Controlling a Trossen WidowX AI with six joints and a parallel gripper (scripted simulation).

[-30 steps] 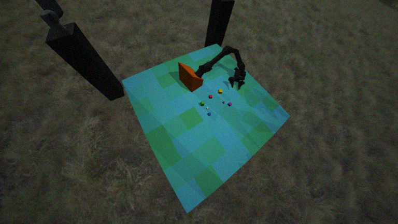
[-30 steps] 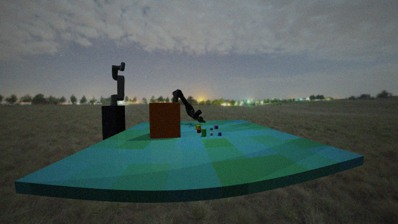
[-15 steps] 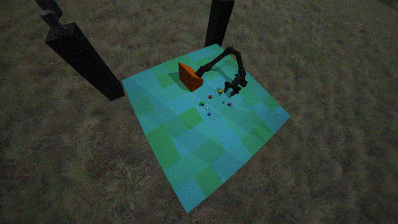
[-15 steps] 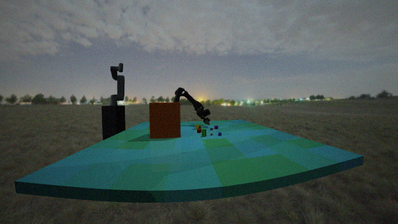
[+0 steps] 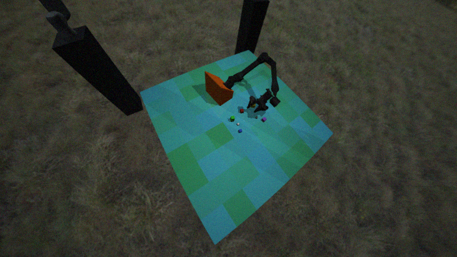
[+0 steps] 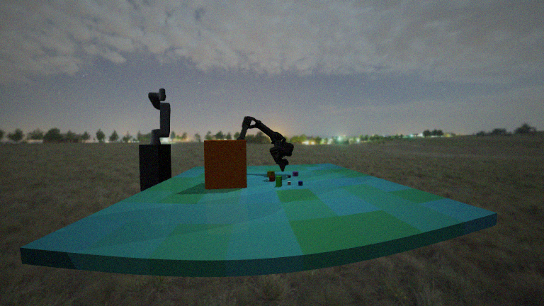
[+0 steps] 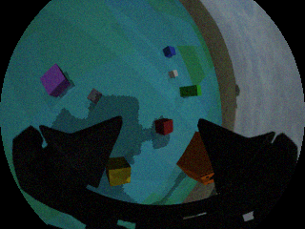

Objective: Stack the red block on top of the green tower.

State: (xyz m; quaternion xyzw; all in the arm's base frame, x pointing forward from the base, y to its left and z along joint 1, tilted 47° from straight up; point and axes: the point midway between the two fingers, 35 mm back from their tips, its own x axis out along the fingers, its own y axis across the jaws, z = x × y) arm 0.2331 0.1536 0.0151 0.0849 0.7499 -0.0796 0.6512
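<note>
Now: gripper tip 50 mm past the red block, 40 mm to the left of it and 60 mm above it. The rest, counted from my gripper tip: purple block 100 mm ahead, 90 mm to the left, 60 mm below; then yellow block 60 mm behind, 80 mm to the left, 50 mm below; then small pale block 40 mm ahead, 130 mm to the right, 60 mm below.
</note>
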